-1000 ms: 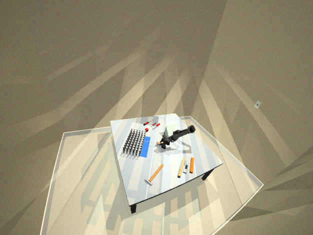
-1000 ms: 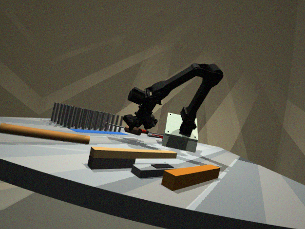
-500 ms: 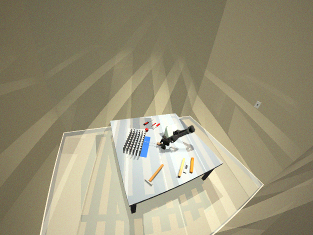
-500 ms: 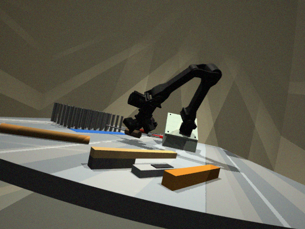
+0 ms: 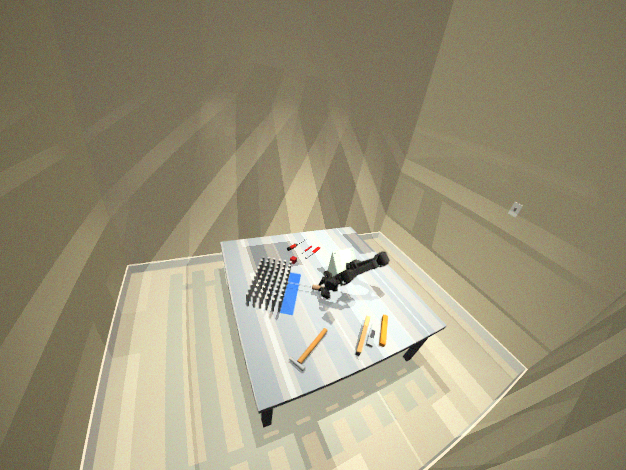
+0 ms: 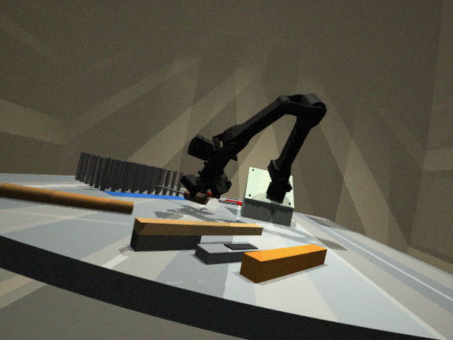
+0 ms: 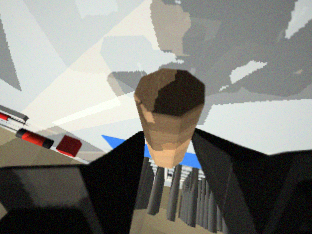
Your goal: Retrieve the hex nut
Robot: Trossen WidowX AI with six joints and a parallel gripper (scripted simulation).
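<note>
The blue taped strip lies 18 cm ahead of my gripper tip, 4 cm below it and 3 cm to the right of it. Round my gripper tip: red block (33 cm to the right, 10 cm ahead, 2 cm below); hook tool (9 cm ahead, 4 cm to the right, 1 cm below); flat grey piece (40 cm to the left, 23 cm behind, 3 cm below).
</note>
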